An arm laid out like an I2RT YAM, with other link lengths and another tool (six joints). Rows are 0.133 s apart.
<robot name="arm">
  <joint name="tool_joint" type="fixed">
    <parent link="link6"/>
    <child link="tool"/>
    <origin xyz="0.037 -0.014 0.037" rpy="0.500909 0 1.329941"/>
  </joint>
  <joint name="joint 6" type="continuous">
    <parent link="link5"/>
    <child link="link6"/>
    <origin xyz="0.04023 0 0.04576" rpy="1.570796 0 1.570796"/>
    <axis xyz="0 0 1"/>
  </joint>
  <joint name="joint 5" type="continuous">
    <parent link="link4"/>
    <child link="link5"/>
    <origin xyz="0.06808 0.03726 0.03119" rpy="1.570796 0 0"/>
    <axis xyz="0 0 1"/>
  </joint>
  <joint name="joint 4" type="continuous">
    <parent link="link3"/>
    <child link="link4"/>
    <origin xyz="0.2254 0.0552 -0.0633" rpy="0 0 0"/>
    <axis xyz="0 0 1"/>
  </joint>
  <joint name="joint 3" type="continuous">
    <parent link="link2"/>
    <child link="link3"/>
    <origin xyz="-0.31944 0 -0.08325" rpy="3.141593 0 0"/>
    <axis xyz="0 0 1"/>
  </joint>
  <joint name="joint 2" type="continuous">
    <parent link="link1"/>
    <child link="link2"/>
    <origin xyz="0.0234 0.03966 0.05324" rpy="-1.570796 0 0"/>
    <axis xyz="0 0 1"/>
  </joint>
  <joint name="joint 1" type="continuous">
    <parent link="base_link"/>
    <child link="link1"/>
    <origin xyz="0 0 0.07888" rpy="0 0 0"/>
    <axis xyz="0 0 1"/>
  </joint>
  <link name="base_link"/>
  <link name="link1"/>
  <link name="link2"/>
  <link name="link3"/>
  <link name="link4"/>
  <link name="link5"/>
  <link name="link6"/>
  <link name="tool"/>
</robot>
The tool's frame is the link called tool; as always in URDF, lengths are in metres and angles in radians. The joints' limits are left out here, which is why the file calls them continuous.
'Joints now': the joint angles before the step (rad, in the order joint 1, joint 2, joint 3, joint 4, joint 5, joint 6). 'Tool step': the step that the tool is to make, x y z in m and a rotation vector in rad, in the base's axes. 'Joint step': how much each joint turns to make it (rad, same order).
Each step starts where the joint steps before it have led.
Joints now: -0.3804 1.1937 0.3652 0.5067 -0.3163 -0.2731
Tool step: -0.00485 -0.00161 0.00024 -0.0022 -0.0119 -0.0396
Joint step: 0.0007 -0.0135 -0.0144 0.0172 0.0376 0.0154
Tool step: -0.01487 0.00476 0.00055 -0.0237 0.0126 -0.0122
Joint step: 0.0003 -0.0766 -0.0193 -0.0661 0.0200 -0.0224
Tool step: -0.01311 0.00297 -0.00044 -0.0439 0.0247 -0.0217
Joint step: -0.0006 -0.0656 -0.0133 -0.0689 0.0358 -0.0419
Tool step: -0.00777 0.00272 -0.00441 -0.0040 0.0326 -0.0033
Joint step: -0.0001 -0.0370 -0.0081 -0.0608 0.0084 -0.0141
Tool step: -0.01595 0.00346 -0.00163 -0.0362 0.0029 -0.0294
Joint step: -0.0003 -0.0802 -0.0271 -0.0467 0.0394 -0.0227
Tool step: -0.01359 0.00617 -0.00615 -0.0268 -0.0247 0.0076
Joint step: 0.0008 -0.0700 -0.0555 0.0153 -0.0011 -0.0174
